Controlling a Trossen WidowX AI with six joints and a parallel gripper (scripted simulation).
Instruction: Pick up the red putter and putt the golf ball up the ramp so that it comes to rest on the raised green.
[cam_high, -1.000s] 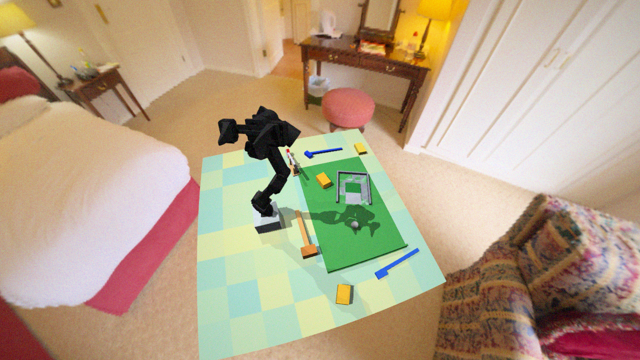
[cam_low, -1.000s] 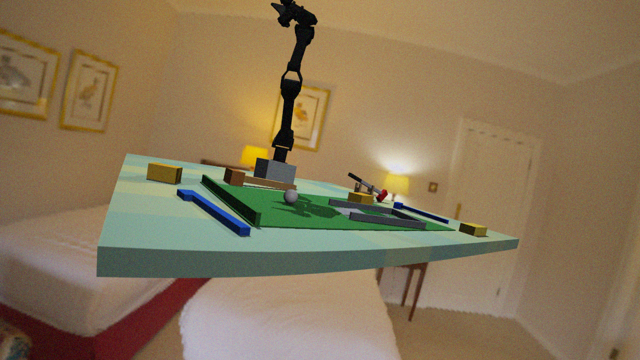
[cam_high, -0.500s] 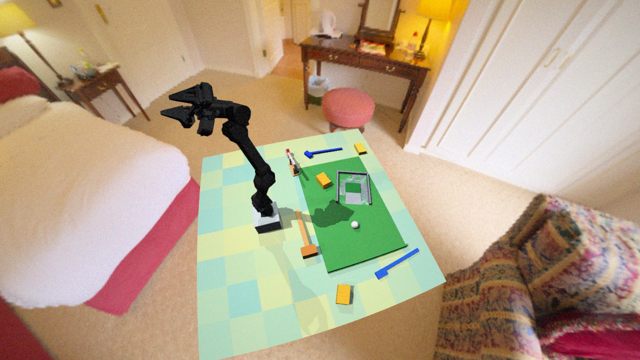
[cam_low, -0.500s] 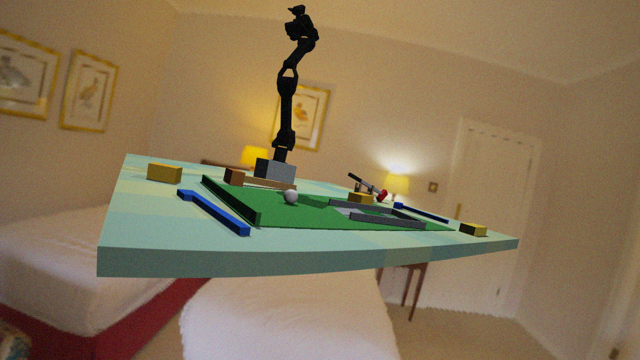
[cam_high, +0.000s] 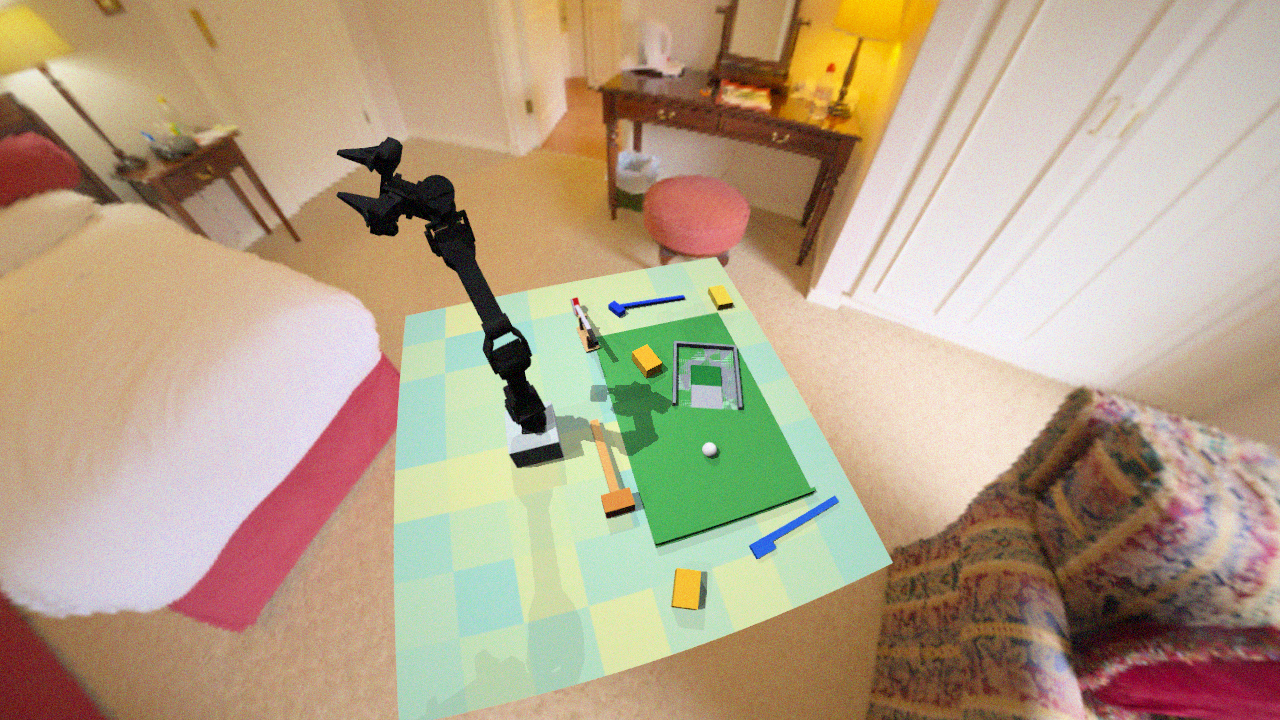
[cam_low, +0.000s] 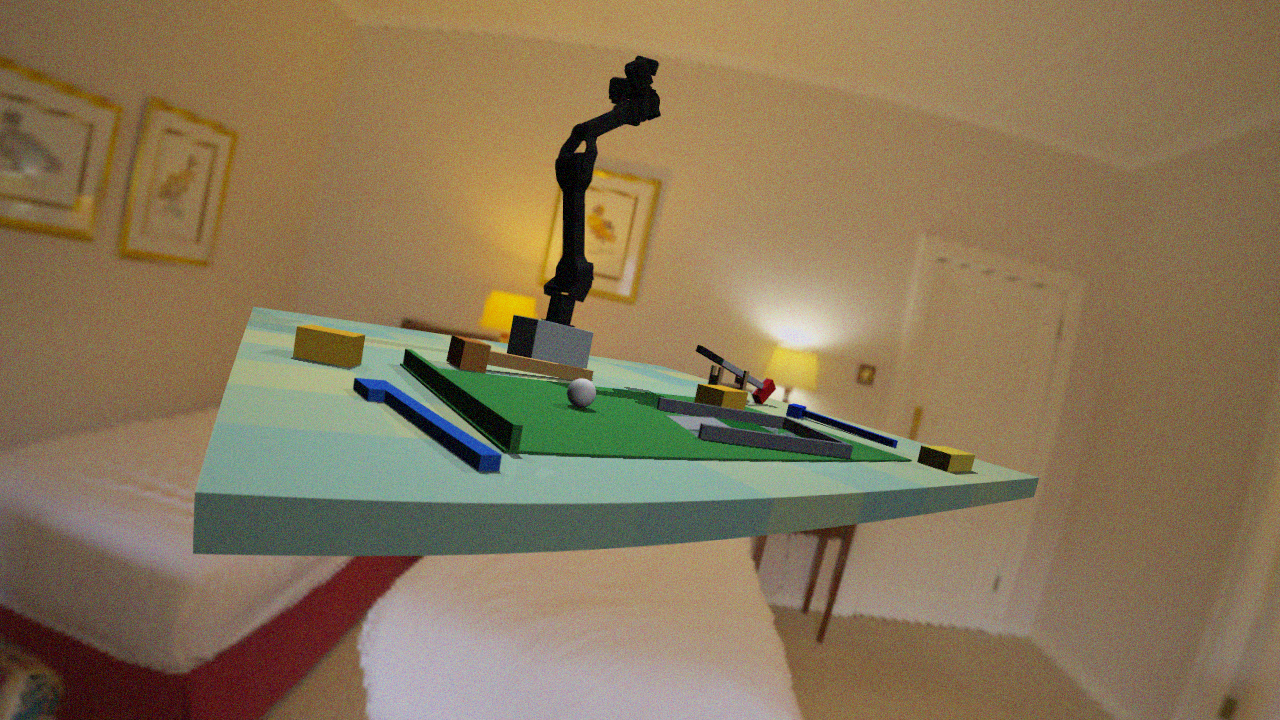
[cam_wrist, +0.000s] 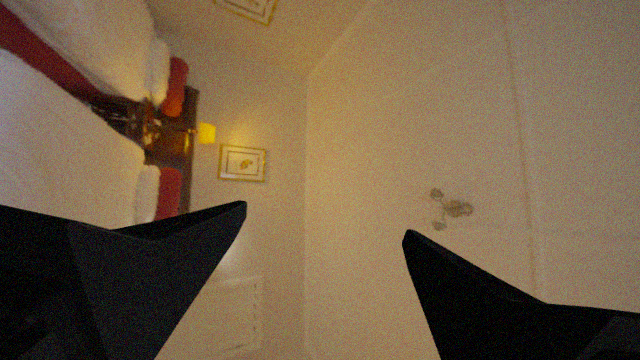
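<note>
Right now my gripper tip is 41 cm short of the tan stand, 23 cm to the right of it and 75 cm above it. The rest, counted from my gripper tip: red putter (40 cm ahead, 25 cm to the left, 73 cm below); green mat (72 cm ahead, 10 cm to the right, 79 cm below); blue putter (63 cm ahead, 36 cm to the left, 78 cm below).
</note>
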